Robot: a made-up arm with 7 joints. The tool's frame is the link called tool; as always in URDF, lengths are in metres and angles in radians. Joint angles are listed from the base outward.
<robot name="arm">
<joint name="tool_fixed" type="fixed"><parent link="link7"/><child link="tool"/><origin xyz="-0.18 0.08 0.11" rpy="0 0 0"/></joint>
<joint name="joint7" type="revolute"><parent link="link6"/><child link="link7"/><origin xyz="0.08 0.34 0.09" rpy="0 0 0"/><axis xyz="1 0 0"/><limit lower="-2.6" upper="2.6"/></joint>
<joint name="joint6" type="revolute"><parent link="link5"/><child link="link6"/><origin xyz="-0.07 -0.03 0.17" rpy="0 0 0"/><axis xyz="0 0 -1"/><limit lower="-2.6" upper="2.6"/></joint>
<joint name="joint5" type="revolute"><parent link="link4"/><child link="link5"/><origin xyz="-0.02 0 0.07" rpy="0 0 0"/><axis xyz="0 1 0"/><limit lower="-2.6" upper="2.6"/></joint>
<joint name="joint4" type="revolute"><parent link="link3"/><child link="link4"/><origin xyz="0.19 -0.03 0.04" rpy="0 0 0"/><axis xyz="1 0 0"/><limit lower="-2.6" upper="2.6"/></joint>
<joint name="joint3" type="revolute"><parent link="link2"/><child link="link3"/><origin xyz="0.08 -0.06 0.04" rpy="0 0 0"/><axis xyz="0 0 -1"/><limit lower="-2.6" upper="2.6"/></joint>
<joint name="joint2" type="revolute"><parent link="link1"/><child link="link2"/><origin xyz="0.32 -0.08 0" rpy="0 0 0"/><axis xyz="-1 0 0"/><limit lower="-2.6" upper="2.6"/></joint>
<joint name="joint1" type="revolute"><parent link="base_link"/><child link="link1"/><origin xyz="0 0 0.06" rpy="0 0 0"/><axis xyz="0 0 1"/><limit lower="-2.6" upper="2.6"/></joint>
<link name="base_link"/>
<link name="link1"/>
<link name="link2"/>
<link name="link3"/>
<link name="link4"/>
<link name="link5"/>
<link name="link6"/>
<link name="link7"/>
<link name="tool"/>
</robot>
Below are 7 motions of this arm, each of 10 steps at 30 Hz.
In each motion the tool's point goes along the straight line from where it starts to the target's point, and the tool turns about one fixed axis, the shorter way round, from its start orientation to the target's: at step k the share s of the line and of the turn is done. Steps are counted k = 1, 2, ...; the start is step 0. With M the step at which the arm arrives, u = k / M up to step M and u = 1 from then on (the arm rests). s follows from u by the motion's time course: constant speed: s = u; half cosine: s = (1 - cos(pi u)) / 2; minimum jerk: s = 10 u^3 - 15 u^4 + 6 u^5.
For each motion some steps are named. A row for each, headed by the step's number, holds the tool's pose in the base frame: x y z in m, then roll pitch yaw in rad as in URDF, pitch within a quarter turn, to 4 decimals.
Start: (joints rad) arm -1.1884 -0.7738 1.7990 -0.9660 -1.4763 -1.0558 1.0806
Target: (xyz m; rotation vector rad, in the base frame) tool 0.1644 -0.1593 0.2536 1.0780 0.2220 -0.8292
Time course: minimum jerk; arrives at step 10
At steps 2, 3, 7, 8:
2: 0.2161 -0.1627 0.1670 0.4740 0.5163 -1.0192
3: 0.2103 -0.1623 0.1767 0.5254 0.5302 -0.9774
7: 0.1733 -0.1599 0.2386 0.8727 0.5718 -0.6901
8: 0.1676 -0.1595 0.2483 0.9280 0.5705 -0.6441

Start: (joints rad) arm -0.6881 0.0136 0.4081 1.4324 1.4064 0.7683 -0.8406
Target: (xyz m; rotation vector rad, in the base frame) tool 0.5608 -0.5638 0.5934 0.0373 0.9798 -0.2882
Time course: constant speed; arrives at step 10
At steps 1, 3, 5, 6, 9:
1: 0.5257 -0.7168 0.5183 0.6053 0.9352 0.2152
3: 0.5335 -0.6828 0.5350 0.4430 0.9657 0.0885
5: 0.5413 -0.6488 0.5517 0.2692 0.9835 -0.0500
6: 0.5452 -0.6318 0.5600 0.1798 0.9871 -0.1219
9: 0.5569 -0.5808 0.5851 -0.0877 0.9768 -0.3366

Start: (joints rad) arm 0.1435 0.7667 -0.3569 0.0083 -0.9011 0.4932 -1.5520
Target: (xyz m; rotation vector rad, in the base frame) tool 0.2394 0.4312 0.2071 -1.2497 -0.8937 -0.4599
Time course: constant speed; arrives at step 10
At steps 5, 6, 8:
5: 0.2539 0.4199 0.1340 -1.8030 -0.8370 0.4317
6: 0.2510 0.4222 0.1486 -1.7433 -0.8536 0.4026
8: 0.2452 0.4267 0.1779 -1.6183 -0.8832 0.3381

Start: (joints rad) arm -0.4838 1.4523 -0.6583 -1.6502 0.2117 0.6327 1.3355
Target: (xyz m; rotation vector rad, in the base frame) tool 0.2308 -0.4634 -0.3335 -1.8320 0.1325 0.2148
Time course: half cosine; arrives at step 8
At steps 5, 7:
5: 0.2276 -0.4321 -0.3374 -1.7336 0.2566 0.0909
7: 0.2304 -0.4595 -0.3340 -1.8252 0.2225 0.0300

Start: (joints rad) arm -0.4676 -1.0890 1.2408 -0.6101 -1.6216 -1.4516 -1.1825
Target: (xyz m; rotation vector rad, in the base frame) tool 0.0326 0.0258 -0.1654 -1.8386 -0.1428 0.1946
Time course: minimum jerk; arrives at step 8
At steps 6, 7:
6: 0.0374 0.0304 -0.1695 -1.8373 0.0489 0.1919
7: 0.0333 0.0265 -0.1660 -1.8398 0.0577 0.1989

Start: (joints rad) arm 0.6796 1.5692 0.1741 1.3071 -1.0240 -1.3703 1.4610
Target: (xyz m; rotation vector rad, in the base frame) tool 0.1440 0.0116 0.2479 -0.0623 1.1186 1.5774
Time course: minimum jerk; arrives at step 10
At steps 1, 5, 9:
1: 0.1312 -0.0019 0.0964 0.2502 0.0746 2.1298
5: 0.1376 0.0048 0.1715 0.5366 0.3339 2.0350
9: 0.1439 0.0115 0.2466 0.8349 0.6089 2.0188

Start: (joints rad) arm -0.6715 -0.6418 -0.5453 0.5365 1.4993 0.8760 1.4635
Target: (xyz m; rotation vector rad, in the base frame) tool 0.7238 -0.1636 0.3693 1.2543 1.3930 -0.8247
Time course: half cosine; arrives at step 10
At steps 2, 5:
2: 0.6476 -0.4310 0.4195 2.0880 1.1652 0.4178
5: 0.6817 -0.3114 0.3970 2.2352 1.2413 0.7162

